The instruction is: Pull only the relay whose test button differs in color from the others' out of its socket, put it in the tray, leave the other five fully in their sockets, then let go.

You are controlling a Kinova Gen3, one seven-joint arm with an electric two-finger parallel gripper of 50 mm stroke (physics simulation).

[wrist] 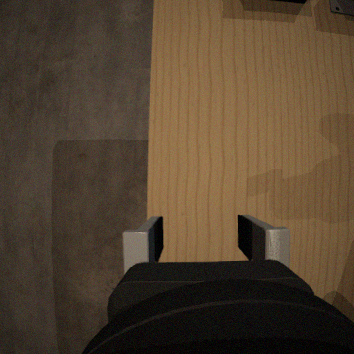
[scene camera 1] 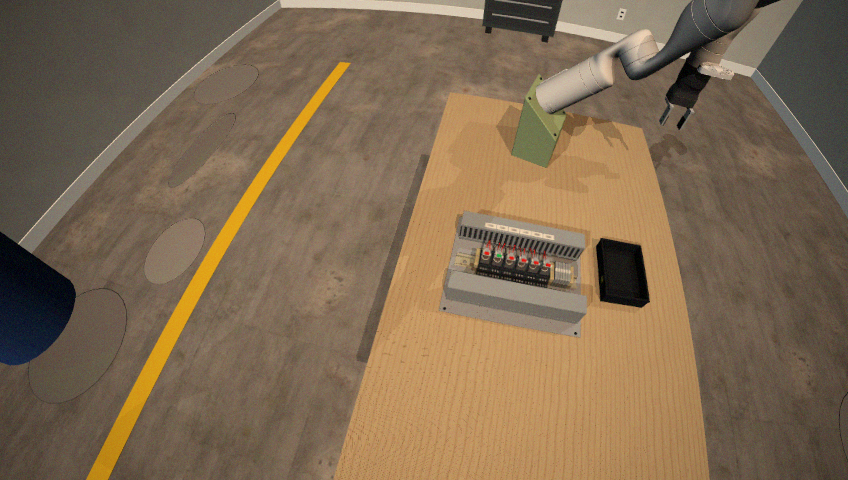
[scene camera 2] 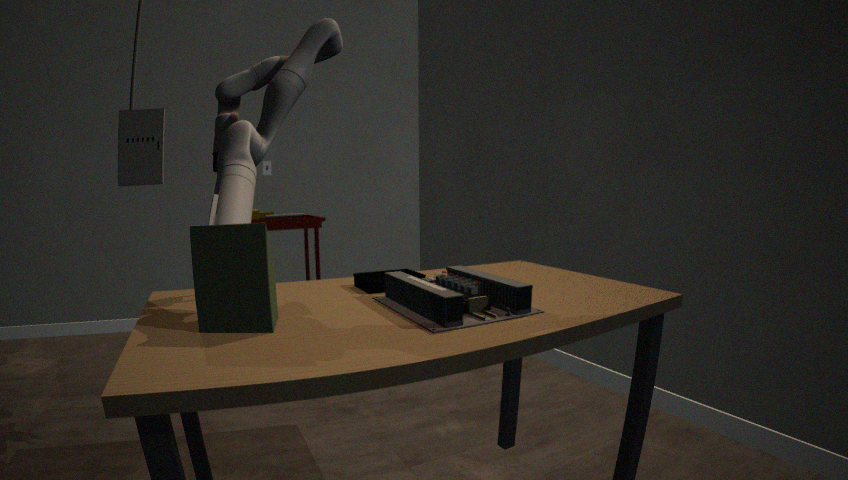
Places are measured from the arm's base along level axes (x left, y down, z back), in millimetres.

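Where they show: gripper, fingertip midpoint: [wrist: 200, 231] [scene camera 1: 669, 125]; arm's base at its link origin: [scene camera 1: 545, 99] [scene camera 2: 227, 243].
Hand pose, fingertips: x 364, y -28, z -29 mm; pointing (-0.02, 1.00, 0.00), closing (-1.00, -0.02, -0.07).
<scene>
Things, the pixels of their top centre, and the offset from my fingertips. Level surfaces: height alone.
- relay with the green test button, top centre: [scene camera 2: 466, 279] [scene camera 1: 499, 252] dz -462, dx -427, dy +128 mm
- black tray at its top centre: [scene camera 1: 624, 268] [scene camera 2: 388, 274] dz -408, dx -112, dy +162 mm
- grey front duct at its top centre: [scene camera 1: 519, 291] [scene camera 2: 485, 275] dz -546, dx -373, dy +134 mm
- slotted rear duct at its top centre: [scene camera 2: 419, 282] [scene camera 1: 524, 229] dz -377, dx -376, dy +134 mm
- wooden table at its surface level: dy +197 mm
A row of black relays stands in sockets between two grey ducts. The relay with the green test button [scene camera 1: 498, 256] is second from the left in scene camera 1. The other relays [scene camera 1: 523, 262] have red buttons. All appear seated in the row. In scene camera 2 the relays [scene camera 2: 458, 281] are partly hidden by a duct. The black tray [scene camera 1: 623, 272] [scene camera 2: 370, 281] lies to the right of the relay panel in scene camera 1 and looks empty. My gripper [scene camera 1: 676, 118] [wrist: 200, 231] is open and empty, high up near the table's back right edge, well away from relays and tray.
The grey front duct [scene camera 1: 515, 298] and slotted rear duct [scene camera 1: 521, 234] rise on both sides of the relay row. Pale terminal blocks [scene camera 1: 562, 273] stand at the row's right end. The green arm base [scene camera 1: 538, 139] [scene camera 2: 235, 279] stands at the back of the wooden table [scene camera 1: 529, 404].
</scene>
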